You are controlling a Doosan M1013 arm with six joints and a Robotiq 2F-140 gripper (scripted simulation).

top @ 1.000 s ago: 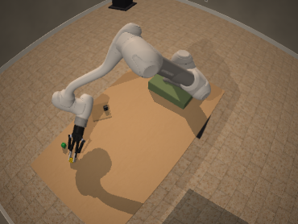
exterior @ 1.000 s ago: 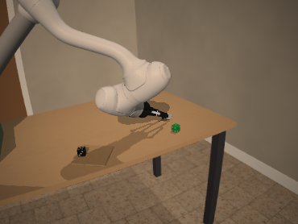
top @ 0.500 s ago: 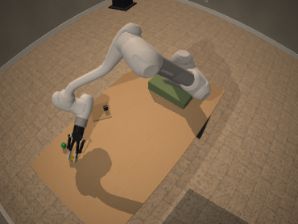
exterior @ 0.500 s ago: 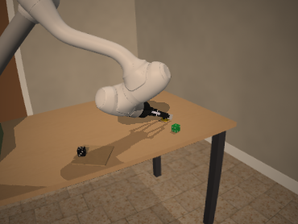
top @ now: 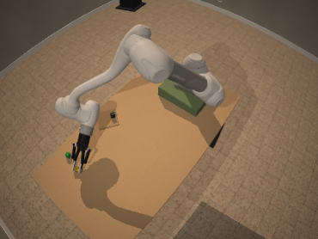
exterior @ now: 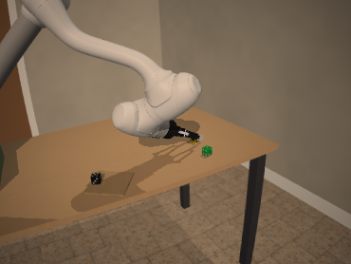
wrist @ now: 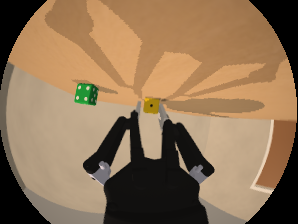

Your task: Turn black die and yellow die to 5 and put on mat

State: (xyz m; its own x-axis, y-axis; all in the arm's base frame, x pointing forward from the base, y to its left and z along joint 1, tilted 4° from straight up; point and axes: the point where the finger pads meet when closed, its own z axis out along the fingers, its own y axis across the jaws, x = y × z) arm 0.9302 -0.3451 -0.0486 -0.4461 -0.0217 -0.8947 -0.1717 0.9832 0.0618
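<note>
The yellow die is 20 mm below my hand and 10 mm ahead of it. Round my hand: black die 460 mm behind, 10 mm to the right, 10 mm below; mat 420 mm behind, 40 mm to the right, 30 mm below; green die 120 mm to the right, 40 mm behind, 20 mm below.
</note>
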